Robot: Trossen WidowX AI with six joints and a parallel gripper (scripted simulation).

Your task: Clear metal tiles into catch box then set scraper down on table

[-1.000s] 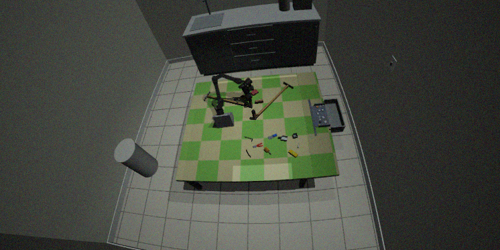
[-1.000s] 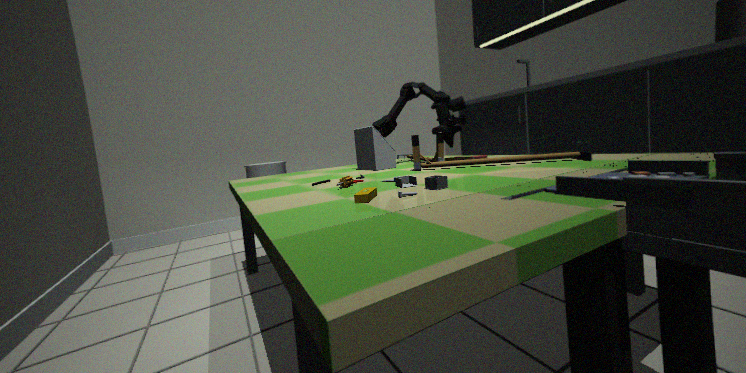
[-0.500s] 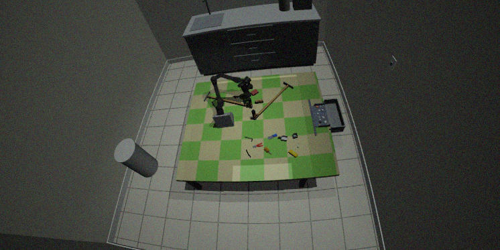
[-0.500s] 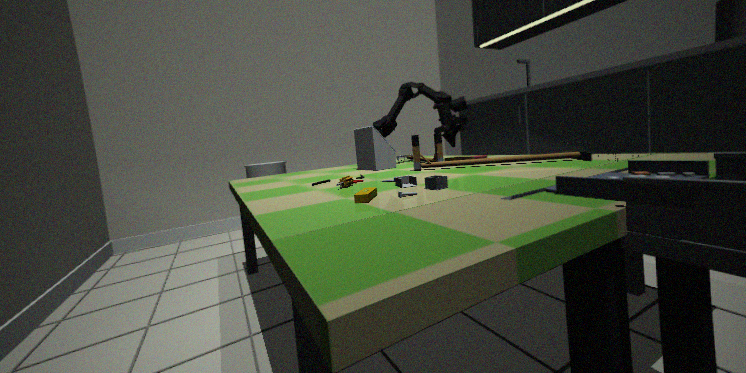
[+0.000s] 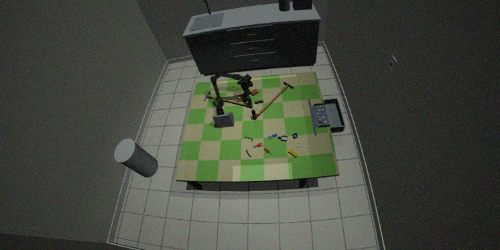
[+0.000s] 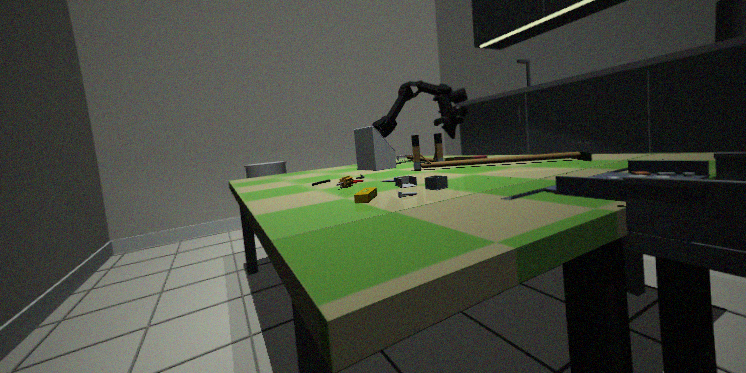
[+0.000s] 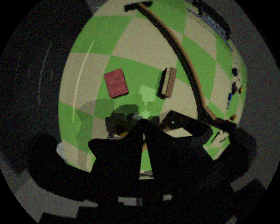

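The long scraper lies 24 cm ahead of my gripper tip, 8 cm to the right of it and 5 cm below it. From my gripper tip the other things lie so: yellow ring (7 cm behind, 5 cm to the left, 10 cm below); blue piece (18 cm ahead, 51 cm to the right, 11 cm below); red block (6 cm ahead, 9 cm to the left, 10 cm below).
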